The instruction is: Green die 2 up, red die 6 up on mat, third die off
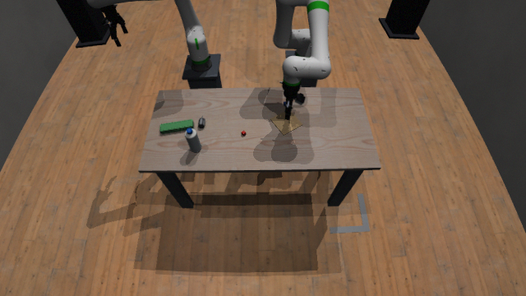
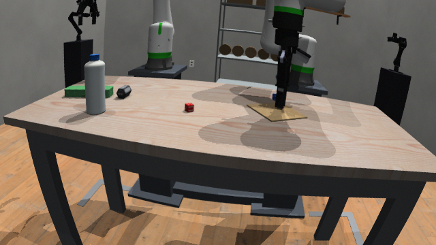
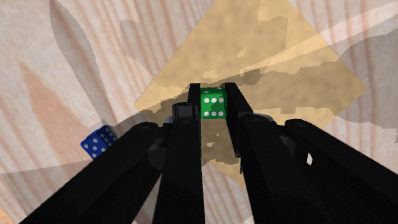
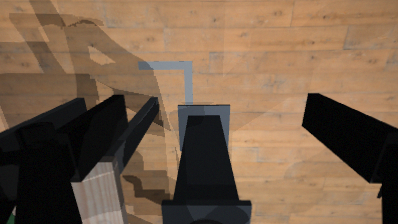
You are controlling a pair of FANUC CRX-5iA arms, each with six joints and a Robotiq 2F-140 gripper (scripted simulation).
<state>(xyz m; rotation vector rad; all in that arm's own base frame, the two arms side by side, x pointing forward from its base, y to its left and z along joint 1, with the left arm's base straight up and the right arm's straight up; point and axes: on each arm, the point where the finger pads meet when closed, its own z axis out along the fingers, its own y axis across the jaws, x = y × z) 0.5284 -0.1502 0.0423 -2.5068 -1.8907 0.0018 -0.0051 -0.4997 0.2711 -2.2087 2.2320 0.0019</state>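
My left hand is 2 cm above the green die. Also, from my left hand: blue die (11 cm behind, 3 cm below); tan mat (3 cm ahead, 1 cm to the right, 4 cm below); red die (10 cm ahead, 27 cm to the right, 3 cm below).
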